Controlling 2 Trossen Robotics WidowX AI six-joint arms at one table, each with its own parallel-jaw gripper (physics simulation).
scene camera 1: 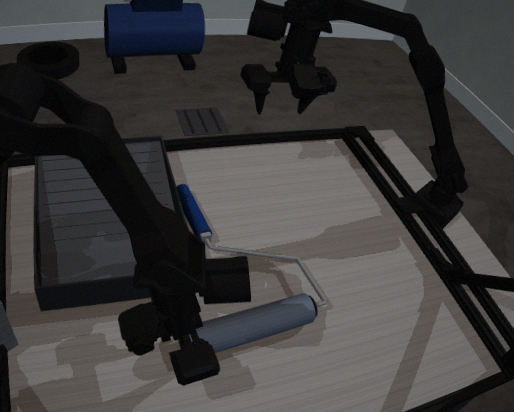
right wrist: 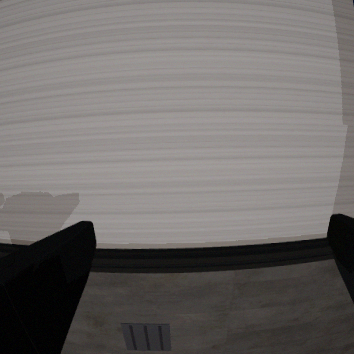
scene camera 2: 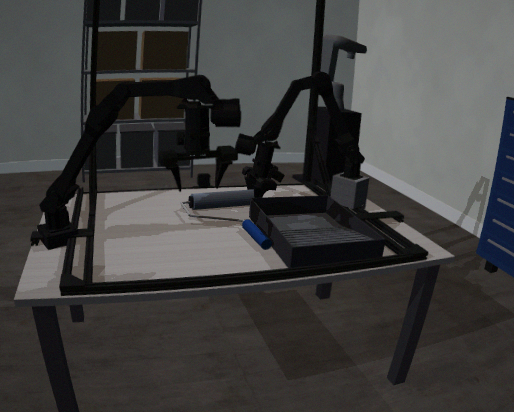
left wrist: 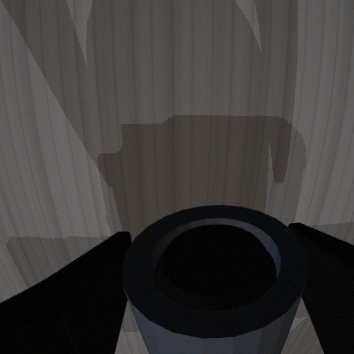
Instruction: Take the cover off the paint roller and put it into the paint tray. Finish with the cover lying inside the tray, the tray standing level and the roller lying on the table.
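Frame: origin at the left arm's base, x right, y up, z back, level; centimetres.
Seen in the pictures: left gripper, fingertip midpoint: (scene camera 1: 186, 348) (left wrist: 210, 240); right gripper, fingertip midpoint: (scene camera 1: 279, 113) (right wrist: 214, 231) (scene camera 2: 198, 189); left arm's base, origin of the base link: (scene camera 2: 351, 176); right arm's base, origin of the base link: (scene camera 1: 439, 198) (scene camera 2: 57, 227).
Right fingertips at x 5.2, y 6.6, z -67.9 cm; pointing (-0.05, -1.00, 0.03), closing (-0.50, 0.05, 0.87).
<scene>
Pixels of each thing's top centre, then the offset from my right fingertips to it. "spot": a spot on its surface instead.
- grey-blue cover, middle of its top: (scene camera 1: 250, 317) (scene camera 2: 225, 191) dx +23.4, dy -13.1, dz +33.3 cm
- roller's wire frame, surface spot: (scene camera 1: 255, 253) spot: dx +13.9, dy -16.0, dz +19.9 cm
- roller's blue handle, surface spot: (scene camera 1: 194, 210) spot: dx -1.0, dy -15.1, dz +21.3 cm
- dark paint tray, middle of its top: (scene camera 1: 106, 199) (scene camera 2: 313, 217) dx -11.9, dy -12.0, dz +34.5 cm
The grey-blue cover (scene camera 1: 260, 322) (scene camera 2: 222, 198) (left wrist: 215, 345) lies on its side on the table, and the roller's wire frame (scene camera 1: 255, 253) runs to its right end in scene camera 1. The roller's blue handle (scene camera 1: 194, 210) (scene camera 2: 256, 234) lies beside the tray. My left gripper (scene camera 1: 185, 345) (scene camera 2: 260, 192) (left wrist: 210, 240) is shut on the cover near its open, hollow end; its fingertips are hidden in both scene views. The dark paint tray (scene camera 1: 85, 295) (scene camera 2: 335, 251) stands level, with no cover in it. My right gripper (scene camera 1: 280, 111) (scene camera 2: 199, 187) (right wrist: 214, 231) is open and empty, high above the table.
Black rails (scene camera 1: 260, 138) (scene camera 2: 200, 281) run along the table's edges. My left arm passes over the tray in scene camera 1. A blue tank (scene camera 1: 155, 30) and a tyre (scene camera 1: 67, 59) stand on the floor beyond the table. A shelf unit (scene camera 2: 140, 71) stands behind it in scene camera 2.
</scene>
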